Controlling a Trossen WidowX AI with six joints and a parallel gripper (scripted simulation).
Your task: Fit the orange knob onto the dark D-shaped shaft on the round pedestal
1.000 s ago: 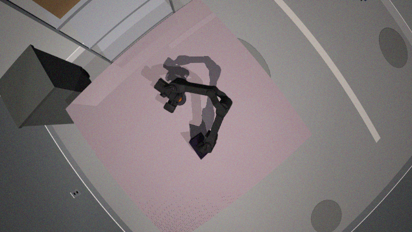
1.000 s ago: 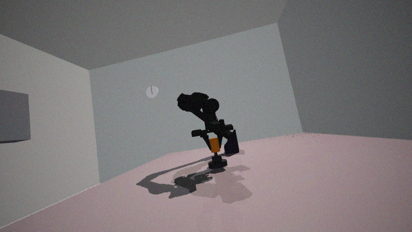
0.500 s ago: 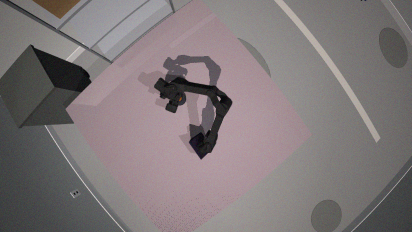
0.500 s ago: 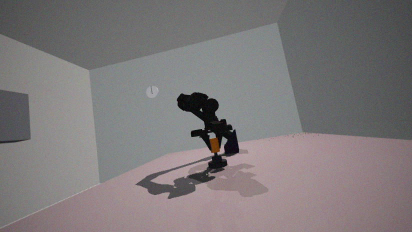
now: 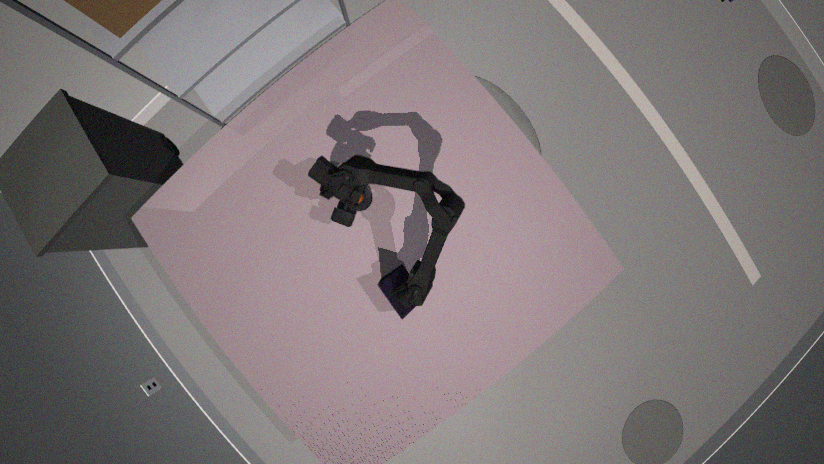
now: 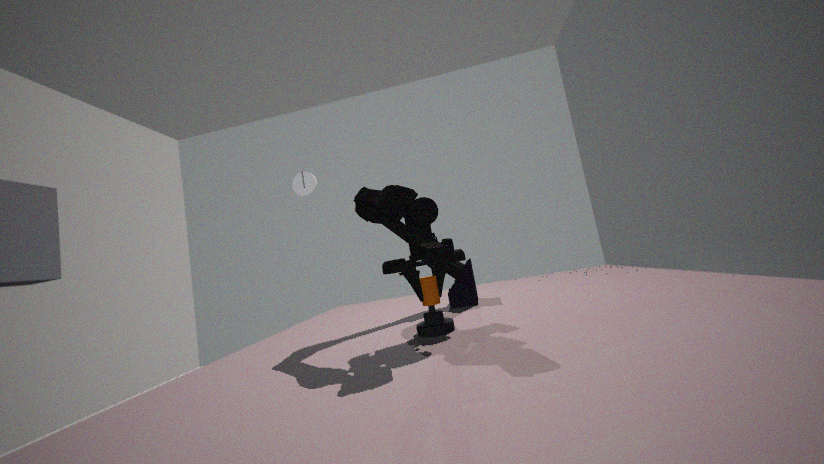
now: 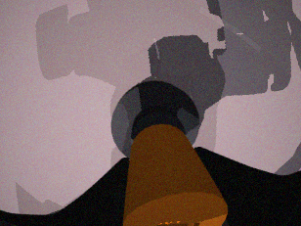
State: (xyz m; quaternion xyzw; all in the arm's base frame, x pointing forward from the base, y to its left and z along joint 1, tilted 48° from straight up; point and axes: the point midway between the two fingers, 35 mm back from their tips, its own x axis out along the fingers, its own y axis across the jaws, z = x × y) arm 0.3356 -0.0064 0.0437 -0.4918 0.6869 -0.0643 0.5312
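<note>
Right now the orange knob is 20 mm above my gripper tip. Also, from my gripper tip: round pedestal 40 mm below.
</note>
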